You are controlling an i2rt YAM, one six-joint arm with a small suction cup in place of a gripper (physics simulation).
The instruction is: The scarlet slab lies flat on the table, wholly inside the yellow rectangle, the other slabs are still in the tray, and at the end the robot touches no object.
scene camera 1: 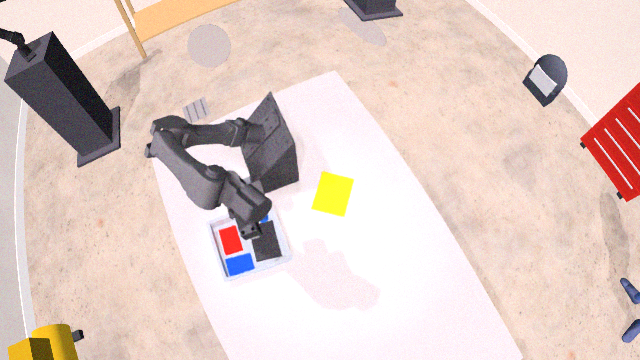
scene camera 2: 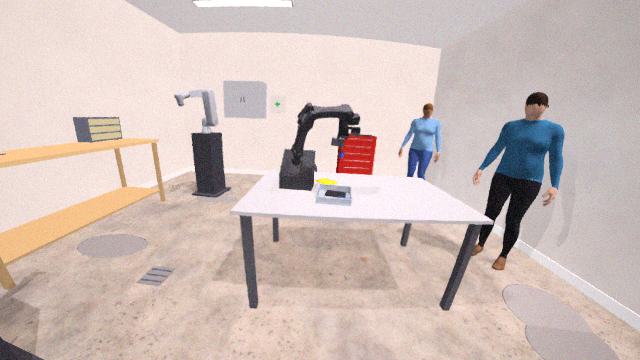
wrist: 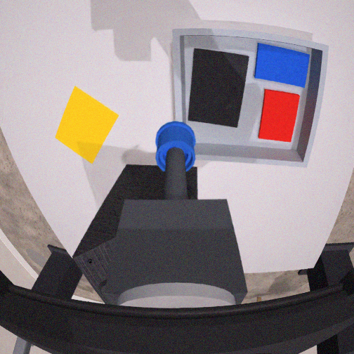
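Seen in the pictures: hand, tool point: (scene camera 2: pixel 341 157); arm's base, link origin: (scene camera 1: pixel 261 134) (scene camera 2: pixel 296 161).
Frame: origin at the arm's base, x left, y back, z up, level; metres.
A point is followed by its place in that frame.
The scarlet slab (scene camera 1: pixel 230 240) {y -0.253, x -0.226, z -0.168 m} (wrist: pixel 279 115) lies flat in the grey tray (scene camera 1: pixel 257 272) {y -0.391, x -0.173, z -0.180 m} (scene camera 2: pixel 333 202) {y -0.286, x -0.281, z -0.163 m} (wrist: pixel 250 151). A blue slab (scene camera 1: pixel 240 264) {y -0.348, x -0.219, z -0.167 m} (wrist: pixel 282 65) and a larger black slab (scene camera 1: pixel 267 241) {y -0.301, x -0.101, z -0.167 m} (scene camera 2: pixel 335 193) {y -0.293, x -0.114, z -0.167 m} (wrist: pixel 218 87) also lie in it. The yellow rectangle (scene camera 1: pixel 333 193) {y -0.213, x 0.176, z -0.180 m} (scene camera 2: pixel 326 181) {y -0.212, x 0.182, z -0.180 m} (wrist: pixel 86 125) on the table shows no slab on it. My gripper, a blue suction cup (scene camera 1: pixel 264 219) (scene camera 2: pixel 341 155) (wrist: pixel 175 145), is open and empty. It hangs well above the table and touches nothing. In scene camera 1 the arm's wrist hides most of the cup.
The arm's dark base block (scene camera 1: pixel 272 150) {y -0.083, x 0.016, z 0.015 m} (scene camera 2: pixel 297 170) {y -0.021, x -0.058, z -0.046 m} stands on the white table (scene camera 1: pixel 410 260) {y -0.551, x 0.327, z -0.180 m} (scene camera 2: pixel 400 200) {y -0.729, x -0.103, z -0.181 m} (wrist: pixel 265 215), beside the yellow rectangle. Beyond the table are a red drawer cabinet (scene camera 1: pixel 620 145) (scene camera 2: pixel 357 155) and two people (scene camera 2: pixel 425 135) (scene camera 2: pixel 525 145).
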